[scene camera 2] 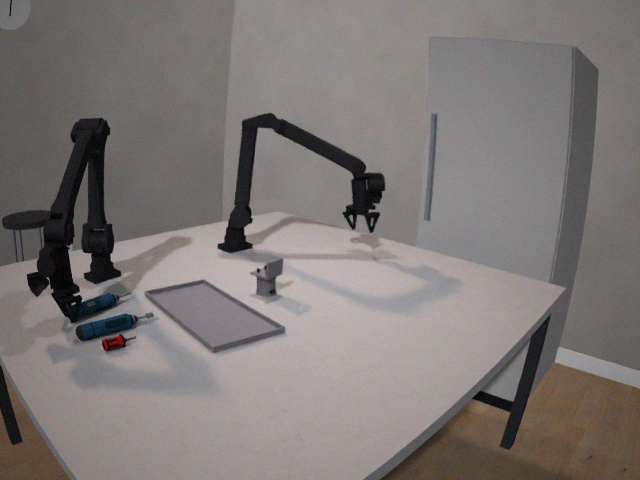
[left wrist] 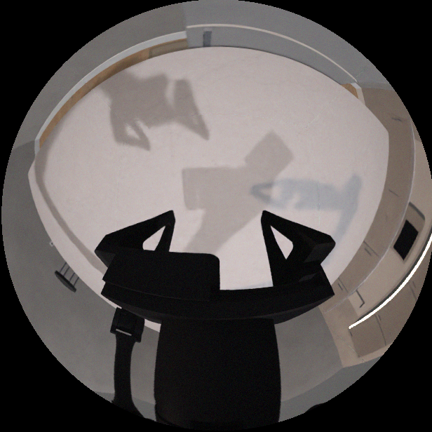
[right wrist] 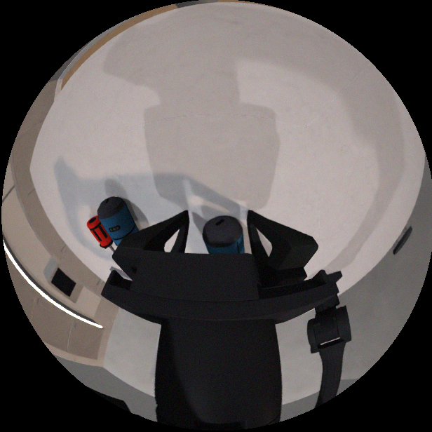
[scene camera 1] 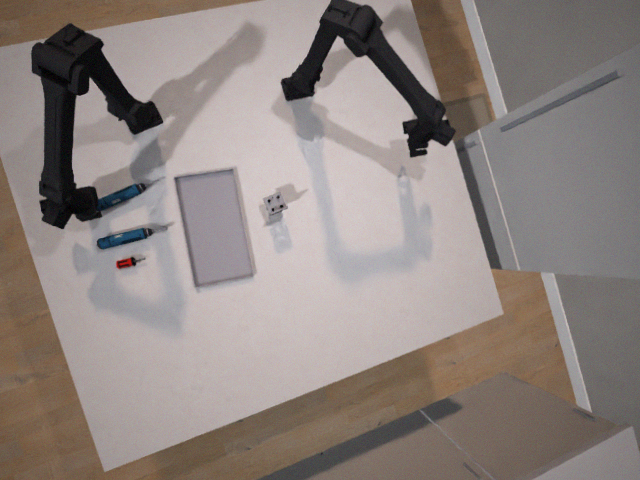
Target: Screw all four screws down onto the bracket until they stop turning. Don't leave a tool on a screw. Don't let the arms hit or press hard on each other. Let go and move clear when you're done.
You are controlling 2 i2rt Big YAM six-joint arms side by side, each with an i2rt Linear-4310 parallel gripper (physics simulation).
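Places are measured from the left arm's base along level axes (x ahead, y left, z up), in centimetres.
Where they show: left gripper, fingertip midpoint: point(scene camera 2: 362, 231) point(scene camera 1: 408, 145); right gripper, fingertip midpoint: point(scene camera 2: 70, 319) point(scene camera 1: 97, 208); left arm's base, origin of the base link: point(scene camera 2: 234, 248) point(scene camera 1: 297, 88); right arm's base, origin of the base link: point(scene camera 2: 102, 276) point(scene camera 1: 143, 118).
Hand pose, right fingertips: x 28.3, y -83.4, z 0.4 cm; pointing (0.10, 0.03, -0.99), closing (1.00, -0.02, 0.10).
Note:
Things, the pixels of their top centre, and the offset from my right fingertips.
- second blue driver, middle of its top: point(scene camera 2: 114, 317) point(scene camera 1: 131, 235) dx +13.0, dy +9.3, dz +3.6 cm
- small red screwdriver, middle of its top: point(scene camera 2: 119, 336) point(scene camera 1: 130, 262) dx +21.8, dy +6.2, dz +2.5 cm
- shallow grey tray, middle of its top: point(scene camera 2: 207, 308) point(scene camera 1: 214, 227) dx +17.3, dy +37.3, dz +1.2 cm
The grey bracket point(scene camera 1: 275, 203) point(scene camera 2: 266, 281) stands on the table with several dark screws in its top; how deep they sit is too small to tell. A blue driver point(scene camera 1: 123, 196) point(scene camera 2: 98, 304) point(right wrist: 224, 244) lies at the left. My right gripper point(scene camera 2: 72, 314) point(right wrist: 217, 214) is low over its handle end, fingers open on either side with gaps. A second blue driver point(scene camera 1: 123, 238) point(scene camera 2: 107, 326) point(right wrist: 117, 218) and a small red screwdriver point(scene camera 1: 125, 262) point(scene camera 2: 113, 342) point(right wrist: 99, 231) lie beside it. My left gripper point(scene camera 1: 417, 152) point(scene camera 2: 362, 228) point(left wrist: 217, 214) is open and empty above the table, far right of the bracket.
A shallow grey tray point(scene camera 1: 214, 227) point(scene camera 2: 222, 315) lies between the tools and the bracket. A tall fridge point(scene camera 2: 496, 155) stands beyond the table at the right. A dark stool point(scene camera 2: 26, 220) stands behind the table at the left. The arms are far apart.

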